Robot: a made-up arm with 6 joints. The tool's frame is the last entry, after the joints.
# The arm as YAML. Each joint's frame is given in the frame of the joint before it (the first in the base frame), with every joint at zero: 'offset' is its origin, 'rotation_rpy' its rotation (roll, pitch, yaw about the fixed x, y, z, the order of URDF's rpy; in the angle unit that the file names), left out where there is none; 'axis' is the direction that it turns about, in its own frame. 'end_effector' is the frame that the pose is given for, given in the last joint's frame.
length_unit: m
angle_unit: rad
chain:
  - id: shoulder
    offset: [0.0, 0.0, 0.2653]
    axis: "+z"
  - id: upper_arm
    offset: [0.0, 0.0, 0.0]
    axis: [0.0, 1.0, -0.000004]
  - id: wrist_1
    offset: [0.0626, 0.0, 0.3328]
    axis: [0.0, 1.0, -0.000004]
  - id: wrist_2
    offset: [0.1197, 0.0, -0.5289]
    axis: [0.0, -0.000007, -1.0]
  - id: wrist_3
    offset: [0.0, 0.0, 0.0]
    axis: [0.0, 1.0, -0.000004]
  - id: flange
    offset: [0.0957, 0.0, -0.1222]
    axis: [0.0, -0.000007, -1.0]
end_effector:
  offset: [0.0, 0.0, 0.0]
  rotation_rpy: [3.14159, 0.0, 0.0]
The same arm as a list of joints. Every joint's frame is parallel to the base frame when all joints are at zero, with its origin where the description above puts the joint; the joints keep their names.
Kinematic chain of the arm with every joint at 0, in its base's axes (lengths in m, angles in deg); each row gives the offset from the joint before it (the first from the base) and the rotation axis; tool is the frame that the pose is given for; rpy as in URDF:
shoulder: xyz 0 0 0.2653 axis +z
upper_arm: xyz 0 0 0 axis +y
wrist_1: xyz 0.0626 0 0.3328 axis +y
wrist_2: xyz 0.1197 0 -0.5289 axis -z
wrist_3: xyz 0 0 0 axis +y
flange: xyz 0.0957 0 -0.1222 axis -z
tool: xyz 0 0 0 rpy 180 0 0

